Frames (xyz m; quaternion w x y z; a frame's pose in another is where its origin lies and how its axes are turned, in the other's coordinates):
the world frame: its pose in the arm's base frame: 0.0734 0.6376 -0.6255 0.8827 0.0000 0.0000 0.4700
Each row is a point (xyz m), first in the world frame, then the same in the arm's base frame.
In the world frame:
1: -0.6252 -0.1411 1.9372
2: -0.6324 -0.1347 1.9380
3: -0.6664 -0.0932 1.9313
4: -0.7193 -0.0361 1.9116
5: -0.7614 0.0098 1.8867
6: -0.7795 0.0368 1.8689
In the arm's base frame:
1: -0.1585 0.0401 1.3117
2: -0.1679 0.0377 1.3125
3: -0.2213 0.0327 1.3058
4: -0.2982 0.0207 1.2861
5: -0.3598 0.0113 1.2612
6: -0.3923 0.0114 1.2434

